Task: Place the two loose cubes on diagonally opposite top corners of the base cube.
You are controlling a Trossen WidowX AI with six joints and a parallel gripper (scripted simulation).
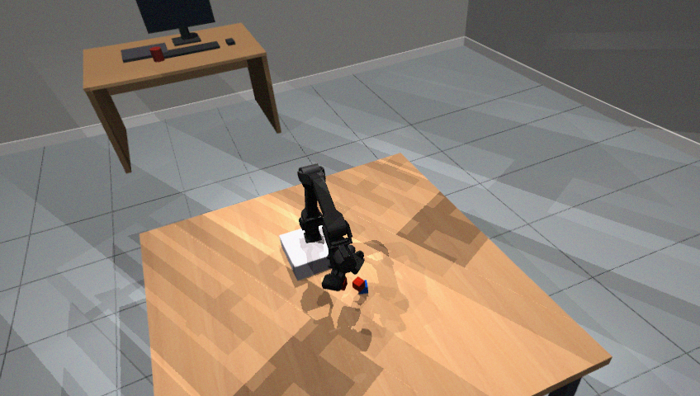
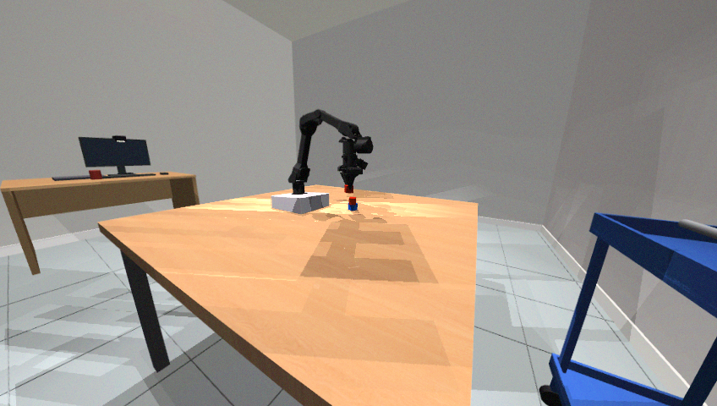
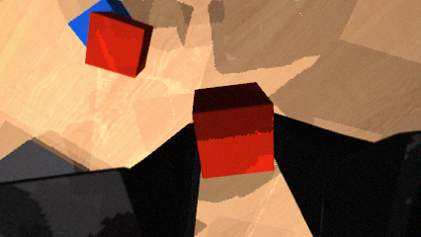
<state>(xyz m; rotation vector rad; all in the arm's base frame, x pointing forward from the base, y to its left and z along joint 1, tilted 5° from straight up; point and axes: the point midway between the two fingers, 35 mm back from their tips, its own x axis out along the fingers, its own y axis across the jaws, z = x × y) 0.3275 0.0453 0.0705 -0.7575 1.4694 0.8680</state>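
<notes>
Right now the blue base cube is 11 cm below my gripper tip, 8 cm to the left of it and 5 cm behind it. The rest, counted from my gripper tip: red cube (right at my gripper tip).
</notes>
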